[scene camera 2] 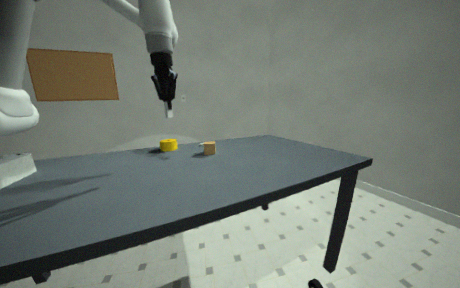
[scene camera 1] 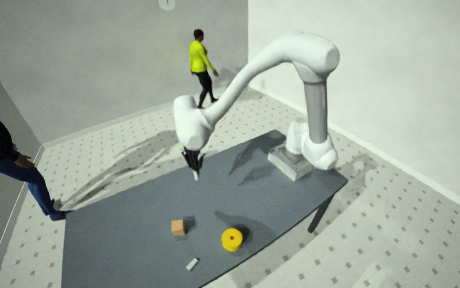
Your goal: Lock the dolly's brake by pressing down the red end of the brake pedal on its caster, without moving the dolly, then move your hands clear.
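Places are measured from the arm's base along level axes (x ahead, y down, z left), in millimetres.
Pixels of known places: gripper, fingertip midpoint: (scene camera 2: 169, 117) (scene camera 1: 197, 178); arm's base at its link origin: (scene camera 1: 295, 153).
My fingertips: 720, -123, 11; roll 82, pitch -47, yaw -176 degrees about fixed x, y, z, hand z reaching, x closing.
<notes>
Ahead of a thing's pixels: the offset from my fingertips to its middle, as dx, dy, dz. "*": to the spot under its first point. Level surfaces: height alone.
My gripper (scene camera 1: 196, 176) (scene camera 2: 169, 115) is shut with nothing between its fingers. It points down and hangs above the grey table {dy +211} (scene camera 1: 120, 215) (scene camera 2: 240, 175), with a visible gap under its pale fingertips in scene camera 2. The dolly, its caster and the red end of the brake pedal do not show in either view. A small dark rounded thing {* +600, +837, -312} (scene camera 2: 315, 284) shows at the bottom edge of scene camera 2, down by the floor; I cannot tell what it is.
A yellow cylinder {-42, +183, +316} (scene camera 1: 232, 240) (scene camera 2: 168, 145), an orange-tan block {+187, +181, +129} (scene camera 1: 178, 227) (scene camera 2: 209, 148) and a small pale block {+185, +205, +337} (scene camera 1: 192, 264) lie on the table. A person in a yellow top (scene camera 1: 199, 57) is on the floor behind it. A person in blue trousers (scene camera 1: 37, 190) is at the left.
</notes>
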